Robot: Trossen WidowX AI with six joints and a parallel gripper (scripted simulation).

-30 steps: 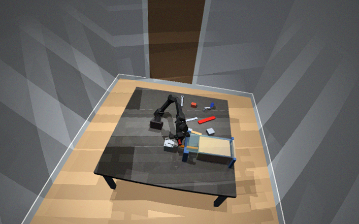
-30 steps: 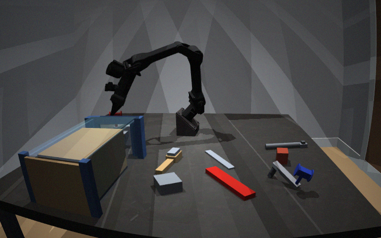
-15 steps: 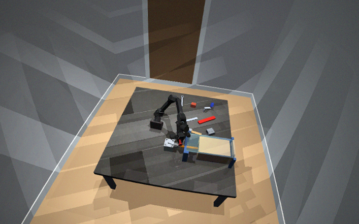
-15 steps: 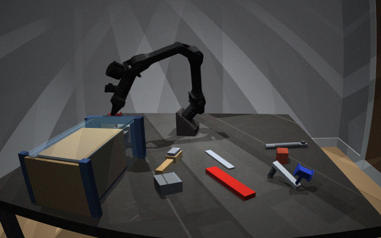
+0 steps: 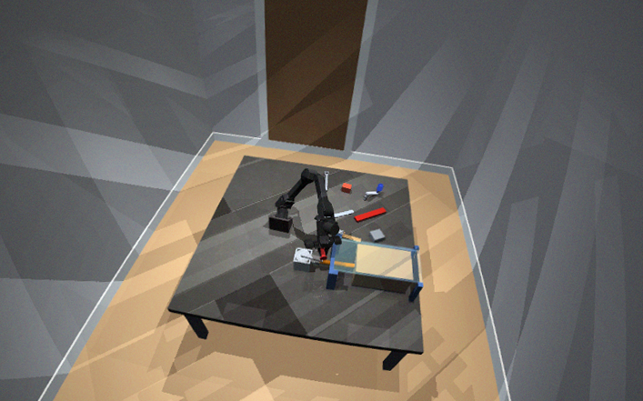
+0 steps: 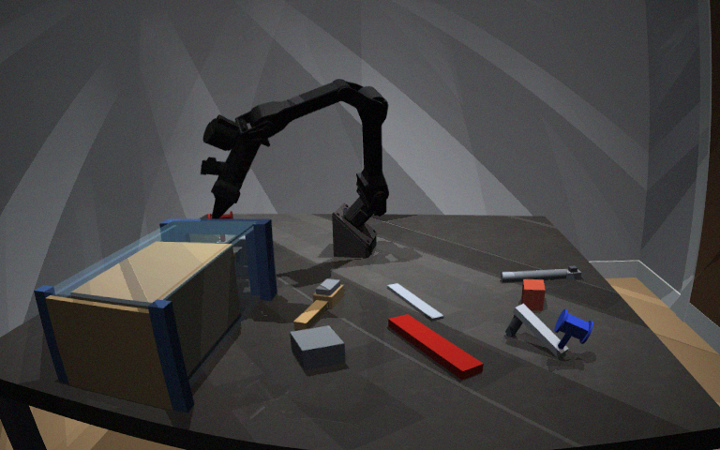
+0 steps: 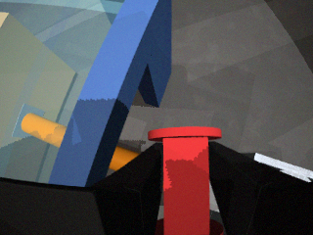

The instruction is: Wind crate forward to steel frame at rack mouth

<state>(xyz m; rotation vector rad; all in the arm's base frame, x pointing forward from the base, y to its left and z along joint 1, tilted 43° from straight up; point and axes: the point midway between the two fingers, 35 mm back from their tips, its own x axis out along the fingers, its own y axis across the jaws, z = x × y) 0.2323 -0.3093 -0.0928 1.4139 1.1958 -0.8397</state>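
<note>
Now: gripper tip 120 mm past the grey winch, 30 mm to the right of it and 120 mm above it. From my gripper tip the other things lie so: clear-panelled cubby (300 mm ahead, 10 mm to the right, 30 mm below); red spool-shaped grip (20 mm to the left, 20 mm below); wooden-handled tool (150 mm ahead, 250 mm to the left, 130 mm below).
</note>
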